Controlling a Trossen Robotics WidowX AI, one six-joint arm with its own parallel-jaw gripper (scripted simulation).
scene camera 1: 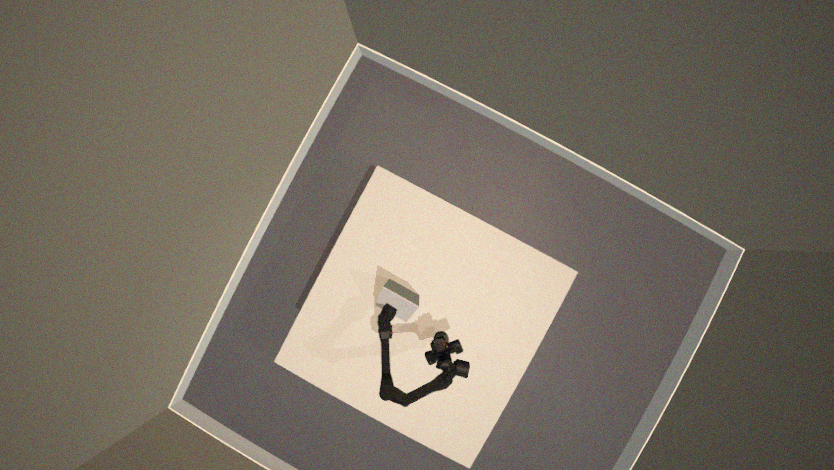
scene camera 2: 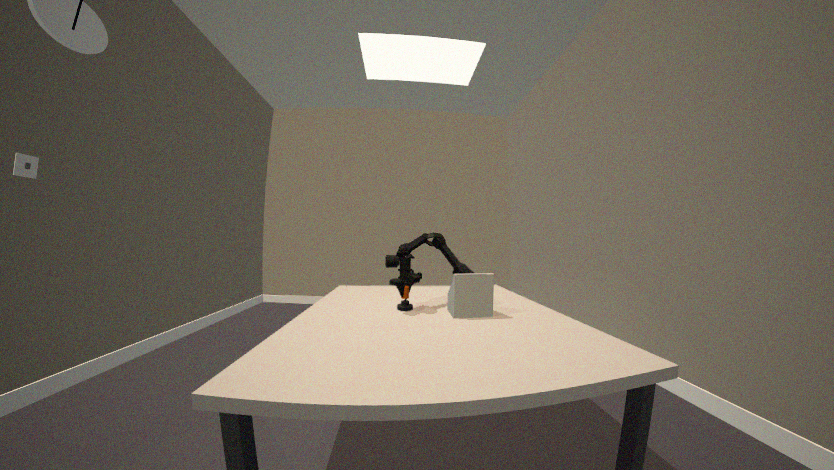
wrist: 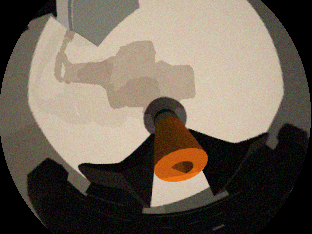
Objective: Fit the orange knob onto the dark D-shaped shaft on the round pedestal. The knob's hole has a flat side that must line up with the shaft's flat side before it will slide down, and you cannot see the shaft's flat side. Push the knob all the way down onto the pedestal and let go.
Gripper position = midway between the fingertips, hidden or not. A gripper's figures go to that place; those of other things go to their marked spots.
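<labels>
The gripper (wrist: 170, 134): 10 cm from the lens. Orange knob (wrist: 177, 156): 5 cm from the lens.
</labels>
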